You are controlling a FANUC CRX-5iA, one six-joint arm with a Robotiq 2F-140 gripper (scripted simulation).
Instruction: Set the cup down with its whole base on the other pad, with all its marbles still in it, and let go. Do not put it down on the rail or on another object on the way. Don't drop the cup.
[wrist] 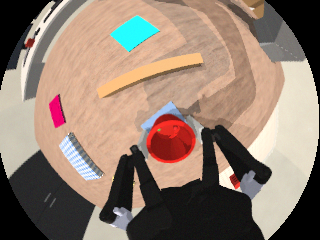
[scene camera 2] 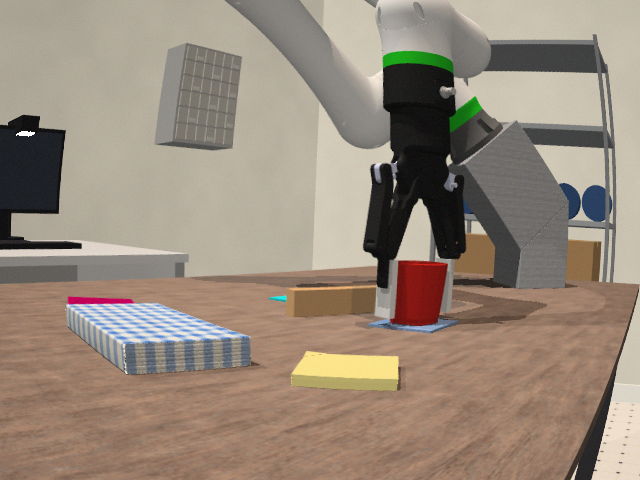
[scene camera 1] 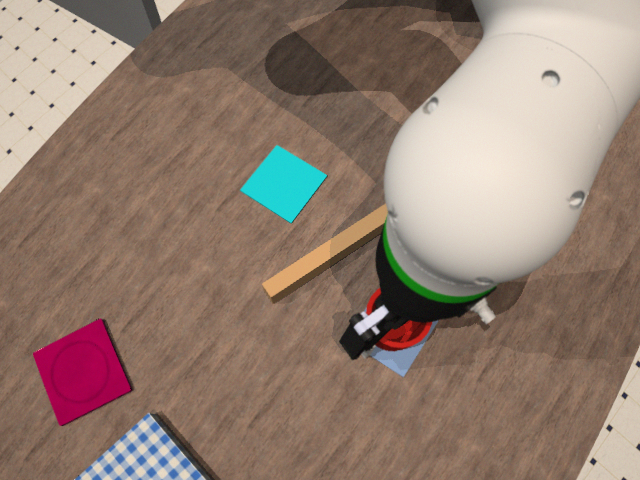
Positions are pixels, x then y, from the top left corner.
Labels:
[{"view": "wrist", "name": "gripper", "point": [167, 128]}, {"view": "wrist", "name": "red cup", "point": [167, 145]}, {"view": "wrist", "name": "orange rail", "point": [173, 64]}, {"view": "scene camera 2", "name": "gripper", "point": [414, 313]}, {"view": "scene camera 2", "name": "red cup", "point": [420, 285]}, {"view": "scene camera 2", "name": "orange rail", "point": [300, 302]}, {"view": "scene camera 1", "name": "gripper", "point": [392, 325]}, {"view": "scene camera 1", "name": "red cup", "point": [410, 333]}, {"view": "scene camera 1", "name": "orange rail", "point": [312, 264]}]

